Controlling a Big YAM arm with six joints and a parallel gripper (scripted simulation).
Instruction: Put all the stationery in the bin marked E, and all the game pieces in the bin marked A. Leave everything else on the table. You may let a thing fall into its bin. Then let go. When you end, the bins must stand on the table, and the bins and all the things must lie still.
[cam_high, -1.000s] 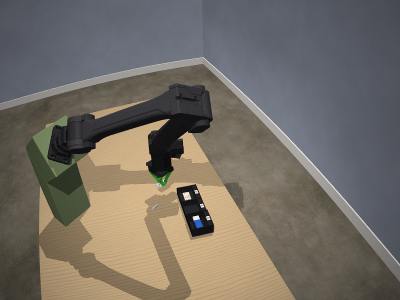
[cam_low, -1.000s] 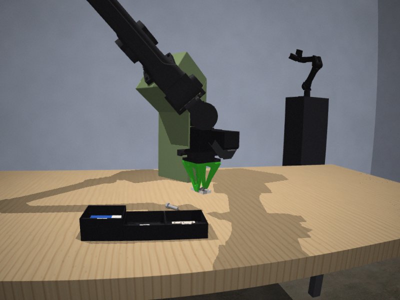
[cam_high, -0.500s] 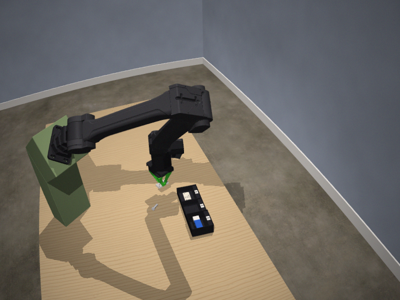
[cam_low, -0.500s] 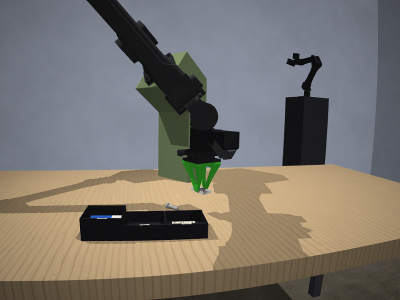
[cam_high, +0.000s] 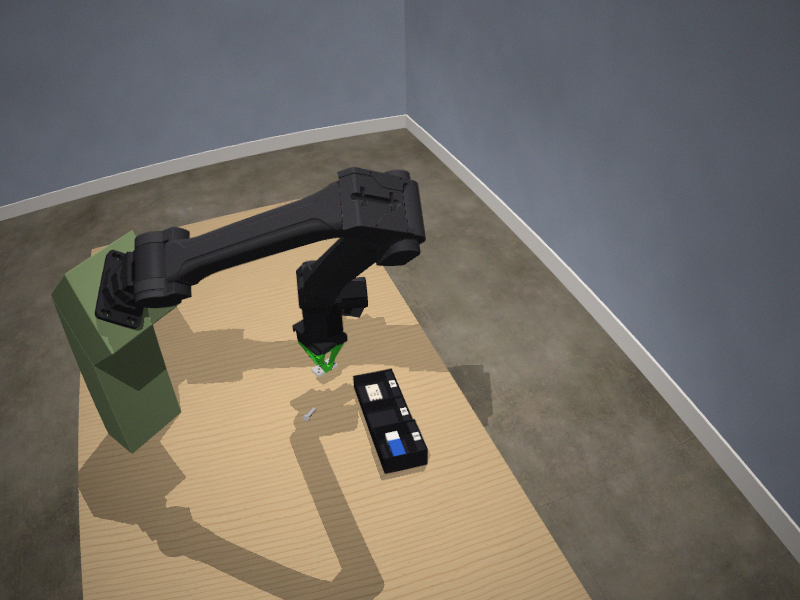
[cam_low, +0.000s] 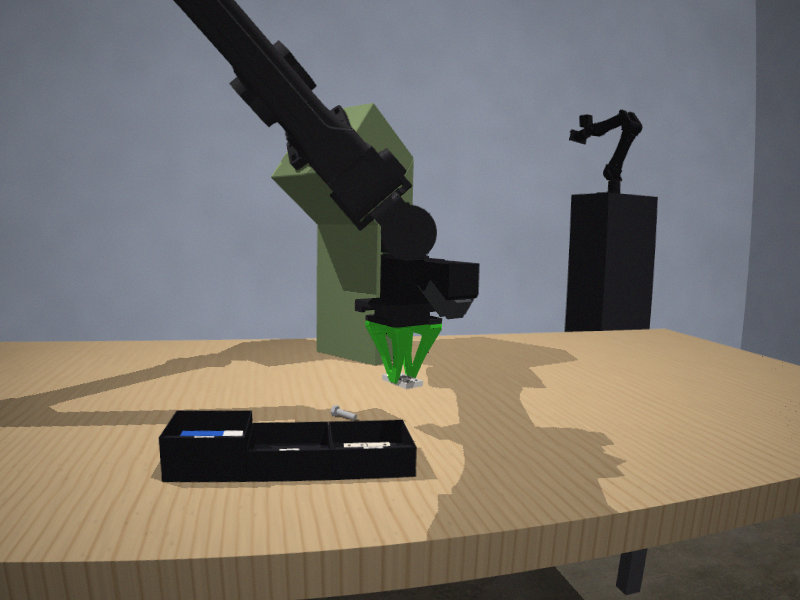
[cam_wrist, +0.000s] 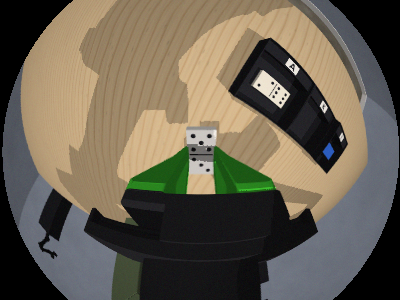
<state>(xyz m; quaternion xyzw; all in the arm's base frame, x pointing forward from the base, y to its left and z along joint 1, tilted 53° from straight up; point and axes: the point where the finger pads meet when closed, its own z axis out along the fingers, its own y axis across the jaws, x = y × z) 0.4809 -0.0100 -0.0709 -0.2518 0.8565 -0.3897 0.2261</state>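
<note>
The white domino lies 8 cm ahead of my hand, 6 cm to the right of it and 6 cm below it. Also, from my hand: grey bolt: 6 cm to the right, 6 cm below, 6 cm behind; then joined black bins: 15 cm to the right, 8 cm ahead, 5 cm below; then blue-and-white eraser: 22 cm to the right, 6 cm ahead, 5 cm below.
</note>
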